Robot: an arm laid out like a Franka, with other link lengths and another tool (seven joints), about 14 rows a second.
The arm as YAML. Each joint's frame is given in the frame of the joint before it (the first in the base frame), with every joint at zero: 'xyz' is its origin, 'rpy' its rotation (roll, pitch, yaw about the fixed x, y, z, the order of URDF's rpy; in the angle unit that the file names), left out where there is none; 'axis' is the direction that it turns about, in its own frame. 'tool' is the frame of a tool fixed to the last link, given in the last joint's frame.
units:
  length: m
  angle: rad
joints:
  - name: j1
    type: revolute
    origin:
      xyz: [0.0, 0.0, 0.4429]
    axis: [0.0, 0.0, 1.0]
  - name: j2
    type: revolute
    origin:
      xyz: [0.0, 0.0, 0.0]
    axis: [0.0, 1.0, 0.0]
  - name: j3
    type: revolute
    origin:
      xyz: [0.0, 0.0, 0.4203]
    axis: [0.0, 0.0, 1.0]
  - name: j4
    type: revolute
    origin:
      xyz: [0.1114, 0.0, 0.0]
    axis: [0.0, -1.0, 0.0]
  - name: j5
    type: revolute
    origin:
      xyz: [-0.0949, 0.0, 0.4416]
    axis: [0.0, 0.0, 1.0]
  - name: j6
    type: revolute
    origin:
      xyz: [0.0, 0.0, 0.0]
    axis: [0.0, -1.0, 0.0]
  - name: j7
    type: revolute
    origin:
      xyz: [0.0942, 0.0, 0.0]
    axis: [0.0, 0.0, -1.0]
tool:
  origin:
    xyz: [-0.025, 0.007, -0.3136]
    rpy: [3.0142, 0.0, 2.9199]
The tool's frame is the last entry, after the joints.
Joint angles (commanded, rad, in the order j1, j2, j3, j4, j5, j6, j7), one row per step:
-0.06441, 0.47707, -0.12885, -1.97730, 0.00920, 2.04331, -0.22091
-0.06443, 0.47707, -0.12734, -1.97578, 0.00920, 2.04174, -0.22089
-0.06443, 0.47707, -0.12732, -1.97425, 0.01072, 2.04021, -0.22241
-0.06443, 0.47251, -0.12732, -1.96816, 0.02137, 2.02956, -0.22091
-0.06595, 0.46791, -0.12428, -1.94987, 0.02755, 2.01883, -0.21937
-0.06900, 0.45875, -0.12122, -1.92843, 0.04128, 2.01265, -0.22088
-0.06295, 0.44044, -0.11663, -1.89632, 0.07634, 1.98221, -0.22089
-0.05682, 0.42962, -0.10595, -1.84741, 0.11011, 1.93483, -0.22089
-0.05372, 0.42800, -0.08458, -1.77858, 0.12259, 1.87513, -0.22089
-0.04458, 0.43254, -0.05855, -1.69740, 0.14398, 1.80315, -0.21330
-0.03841, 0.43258, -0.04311, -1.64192, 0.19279, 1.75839, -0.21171
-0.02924, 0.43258, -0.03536, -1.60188, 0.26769, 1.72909, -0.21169
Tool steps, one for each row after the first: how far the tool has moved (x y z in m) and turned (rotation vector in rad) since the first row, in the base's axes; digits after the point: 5 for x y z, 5 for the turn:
0.00057, 0.00091, 0.00049, 0.00070, 0.00000, 0.00131
0.00106, 0.00121, 0.00101, 0.00227, -0.00028, 0.00156
0.00308, 0.00391, 0.00599, 0.00898, -0.00201, -0.00811
0.01205, 0.00554, 0.01467, 0.01231, -0.01507, -0.01233
0.02538, 0.00750, 0.02701, 0.02022, -0.04158, -0.02027
0.04113, 0.02215, 0.05008, 0.04608, -0.06722, -0.03383
0.05838, 0.04132, 0.07597, 0.07735, -0.08493, -0.03788
0.07769, 0.06055, 0.10454, 0.09983, -0.09734, -0.01768
0.09636, 0.09051, 0.13576, 0.13147, -0.10347, 0.00302
0.11030, 0.11944, 0.16127, 0.18213, -0.11917, 0.00212
0.12199, 0.15294, 0.18297, 0.25298, -0.13729, -0.01310

